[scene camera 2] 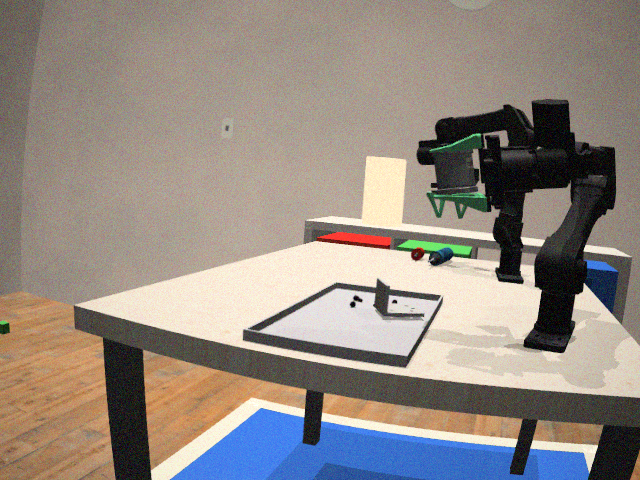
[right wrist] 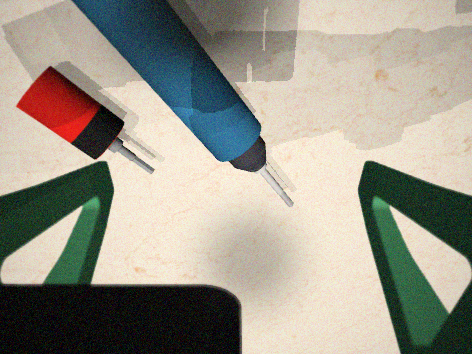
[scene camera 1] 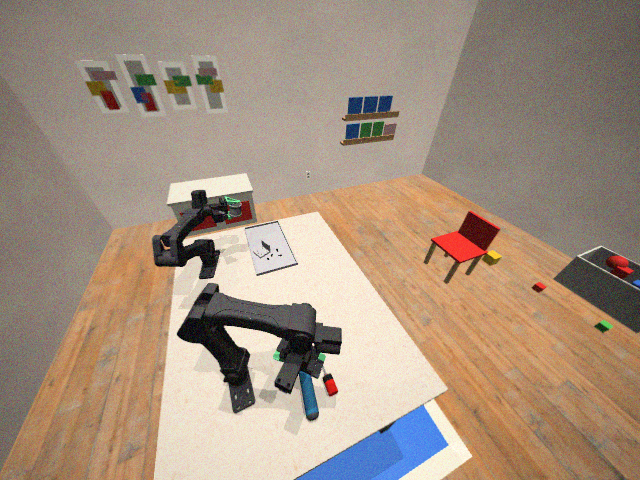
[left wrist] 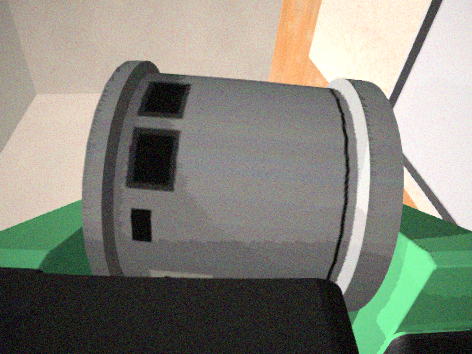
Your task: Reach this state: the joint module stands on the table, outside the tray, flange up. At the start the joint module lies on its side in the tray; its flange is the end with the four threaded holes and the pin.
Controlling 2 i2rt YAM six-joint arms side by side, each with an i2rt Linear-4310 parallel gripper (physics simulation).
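Where they show: left gripper, between the fingertips: (scene camera 2: 431, 174) (scene camera 1: 240, 206); right gripper, between the fingertips: (scene camera 2: 449, 218) (right wrist: 235, 175); left arm's base, origin of its link: (scene camera 2: 551, 335) (scene camera 1: 210, 264); right arm's base, origin of its link: (scene camera 2: 508, 276) (scene camera 1: 239, 377).
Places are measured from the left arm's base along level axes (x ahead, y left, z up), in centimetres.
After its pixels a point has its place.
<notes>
The joint module (scene camera 1: 235, 208) {x 17.3, y 11.4, z 26.5 cm} (scene camera 2: 454, 170) {x 15.6, y 16.7, z 24.7 cm} (left wrist: 250, 175) {x 15.1, y 11.4, z 24.9 cm}, a grey cylinder with dark square openings near one end, is held high above the table, outside the tray. Its axis is near upright in scene camera 2, with a slight tilt. My left gripper (scene camera 1: 232, 207) {x 18.8, y 17.3, z 23.9 cm} (left wrist: 240, 245) is shut on it, one green finger against each end face. The end faces are hidden, so I cannot tell which is the flange. The tray (scene camera 1: 277, 269) {x 35.4, y -9.5, z 0.8 cm} (scene camera 2: 325, 348) {x 25.3, y 31.4, z 1.0 cm} (left wrist: 450, 100) {x 31.3, y 23.8, z 0.4 cm} lies on the table (scene camera 2: 196, 304) {x 54.2, y 24.8, z 0.0 cm}. My right gripper (scene camera 1: 298, 356) {x 42.3, y -63.0, z 13.5 cm} (right wrist: 235, 175) {x 42.3, y -63.0, z 13.5 cm} is open and empty, above the table.
A dark angled bracket (scene camera 1: 265, 245) {x 29.3, y 6.9, z 3.9 cm} (scene camera 2: 382, 297) {x 28.6, y 8.7, z 3.7 cm} and several small black screws (scene camera 2: 356, 298) {x 37.1, y 1.3, z 1.0 cm} lie in the tray. A blue screwdriver (scene camera 1: 309, 397) {x 44.8, y -69.1, z 4.1 cm} (scene camera 2: 442, 256) {x 41.9, y -58.9, z 2.9 cm} (right wrist: 175, 75) {x 44.3, y -65.0, z 4.1 cm} and a shorter red screwdriver (scene camera 1: 330, 384) {x 52.2, y -66.3, z 3.4 cm} (scene camera 2: 417, 253) {x 51.1, y -62.4, z 2.2 cm} (right wrist: 60, 107) {x 51.7, y -66.9, z 3.2 cm} lie on the table by my right gripper.
</notes>
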